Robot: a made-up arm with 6 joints.
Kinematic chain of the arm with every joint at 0, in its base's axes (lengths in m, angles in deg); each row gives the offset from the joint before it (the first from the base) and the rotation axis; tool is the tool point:
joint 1: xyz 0 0 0.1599 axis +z
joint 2: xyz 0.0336 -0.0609 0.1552 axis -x
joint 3: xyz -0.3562 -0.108 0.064 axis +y
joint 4: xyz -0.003 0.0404 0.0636 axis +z
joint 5: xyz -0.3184 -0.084 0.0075 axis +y
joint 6: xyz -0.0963 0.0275 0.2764 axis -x
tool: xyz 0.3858 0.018 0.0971
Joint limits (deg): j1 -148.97..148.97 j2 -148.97..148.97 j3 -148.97..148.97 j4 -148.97..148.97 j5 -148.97..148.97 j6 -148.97..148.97
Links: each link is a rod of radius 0.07 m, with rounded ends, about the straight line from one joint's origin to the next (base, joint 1, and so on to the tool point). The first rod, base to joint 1, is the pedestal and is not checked.
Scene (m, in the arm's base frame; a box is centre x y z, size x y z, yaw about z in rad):
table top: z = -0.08
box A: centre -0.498 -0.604 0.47 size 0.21 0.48 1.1 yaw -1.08
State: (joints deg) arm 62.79 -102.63 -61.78 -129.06 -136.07 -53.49
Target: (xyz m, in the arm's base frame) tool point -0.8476 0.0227 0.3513
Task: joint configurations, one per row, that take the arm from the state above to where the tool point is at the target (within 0.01 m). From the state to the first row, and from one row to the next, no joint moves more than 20 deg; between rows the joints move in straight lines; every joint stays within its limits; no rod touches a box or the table.
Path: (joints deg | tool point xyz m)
1: 46.24 -90.44 -42.97 -122.91 -133.54 -48.57 | 0.1915 -0.3415 0.9591
2: 29.69 -78.24 -24.15 -116.76 -131.01 -43.65 | -0.0358 -0.1739 1.0227
3: 13.15 -66.05 -5.34 -110.61 -128.48 -38.73 | -0.1694 0.0480 1.0179
4: -3.40 -53.85 13.47 -104.46 -125.95 -33.81 | -0.1881 0.2703 0.9695
5: -15.35 -55.82 17.83 -88.48 -111.94 -41.95 | -0.3500 0.1784 1.0543
6: -27.29 -57.78 22.18 -72.50 -97.93 -50.09 | -0.5267 0.0939 1.0515
7: -39.24 -59.75 26.53 -56.52 -83.93 -58.23 | -0.6861 0.0385 0.9614
8: -44.84 -72.99 9.12 -69.12 -92.74 -60.35 | -0.6946 0.1939 0.9409
9: -50.45 -86.23 -8.30 -81.72 -101.56 -62.48 | -0.6389 0.2495 0.9469
10: -56.05 -99.47 -25.71 -94.32 -110.37 -64.60 | -0.6089 0.1884 0.9410
11: -61.66 -112.72 -43.12 -106.92 -119.19 -66.72 | -0.6589 0.0689 0.8586
12: -67.26 -125.96 -60.53 -119.52 -128.01 -68.84 | -0.7673 -0.0118 0.6566
13: -72.87 -139.20 -77.94 -132.12 -136.82 -70.96 | -0.8476 0.0227 0.3513

